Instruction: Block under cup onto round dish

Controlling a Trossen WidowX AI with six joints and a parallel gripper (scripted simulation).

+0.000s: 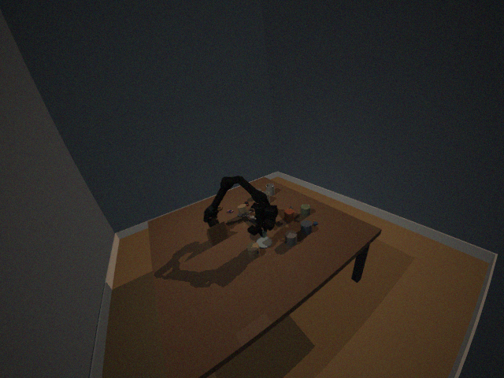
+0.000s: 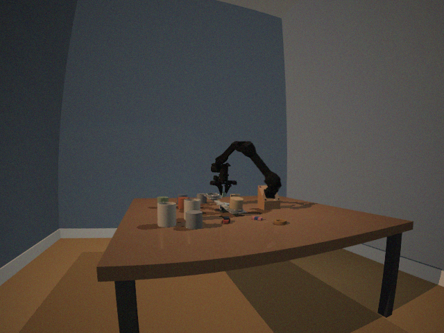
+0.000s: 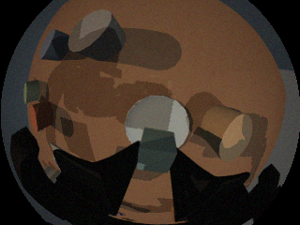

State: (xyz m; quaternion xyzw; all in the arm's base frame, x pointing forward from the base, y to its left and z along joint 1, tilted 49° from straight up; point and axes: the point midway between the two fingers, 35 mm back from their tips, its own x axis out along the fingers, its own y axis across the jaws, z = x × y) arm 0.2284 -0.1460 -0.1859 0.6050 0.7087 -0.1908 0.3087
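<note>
Right now the round dish is 6 cm below my gripper tip. The rest, counted from my gripper tip: small grey balance: 23 cm to the left, 8 cm ahead, 4 cm below; tan cup: 10 cm behind, 6 cm to the right, 3 cm below; pale green block: 1 cm above.
</note>
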